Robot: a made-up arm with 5 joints. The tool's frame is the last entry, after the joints.
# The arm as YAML. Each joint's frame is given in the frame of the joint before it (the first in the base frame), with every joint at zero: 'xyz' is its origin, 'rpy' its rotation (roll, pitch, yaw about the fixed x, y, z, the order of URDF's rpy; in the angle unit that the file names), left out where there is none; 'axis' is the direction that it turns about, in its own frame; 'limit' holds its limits. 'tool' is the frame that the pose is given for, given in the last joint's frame.
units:
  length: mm
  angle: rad
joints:
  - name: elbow
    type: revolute
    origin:
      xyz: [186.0, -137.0, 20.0]
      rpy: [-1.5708, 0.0, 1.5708]
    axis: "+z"
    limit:
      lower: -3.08
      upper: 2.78
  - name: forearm
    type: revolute
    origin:
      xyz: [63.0, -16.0, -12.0]
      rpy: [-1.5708, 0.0, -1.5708]
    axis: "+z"
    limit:
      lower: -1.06
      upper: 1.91
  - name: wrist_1
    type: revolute
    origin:
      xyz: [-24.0, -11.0, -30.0]
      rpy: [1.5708, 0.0, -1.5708]
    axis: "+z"
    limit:
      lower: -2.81
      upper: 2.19
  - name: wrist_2
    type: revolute
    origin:
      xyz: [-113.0, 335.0, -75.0]
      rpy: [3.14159, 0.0, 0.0]
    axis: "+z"
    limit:
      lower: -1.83
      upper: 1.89
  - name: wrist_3
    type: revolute
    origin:
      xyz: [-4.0, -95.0, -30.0]
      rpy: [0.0, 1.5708, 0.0]
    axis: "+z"
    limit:
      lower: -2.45
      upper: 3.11
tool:
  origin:
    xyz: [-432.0, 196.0, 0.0]
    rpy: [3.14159, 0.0, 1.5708]
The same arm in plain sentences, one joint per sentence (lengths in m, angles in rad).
The arm has five revolute joints in a row. What follows holds with every joint at zero, and every direction is one of the base frame's. The first joint lies 0.1860 m along +x and 0.1370 m along -y and 0.0200 m along +z from the base frame's origin and turns about -x, from -3.0800 to 2.7800 rad. The second joint lies 0.0120 m along +x and 0.0630 m along +y and 0.0160 m along +z from the first joint and turns about +y, from -1.0600 to 1.9100 rad. The third joint lies 0.0110 m along -x and 0.0300 m along -y and 0.0240 m along -z from the second joint and turns about -z, from -2.8100 to 2.1900 rad. The fourth joint lies 0.1130 m along +x and 0.3350 m along +y and 0.0750 m along +z from the third joint and turns about +z, from -1.8300 to 1.8900 rad. The fifth joint lies 0.0040 m along +x and 0.0950 m along +y and 0.0300 m along -z from the fourth joint and turns about -x, from -2.4500 to 3.1100 rad. The tool frame, which is the frame that the pose is given for, lies 0.1960 m along -y and 0.4320 m along +z from the fifth joint; its axes are the base frame's turned by roll -1.5708, pitch 0.0000 and yaw -1.5708 rad (as in URDF: about the fixed x, then y, then z).
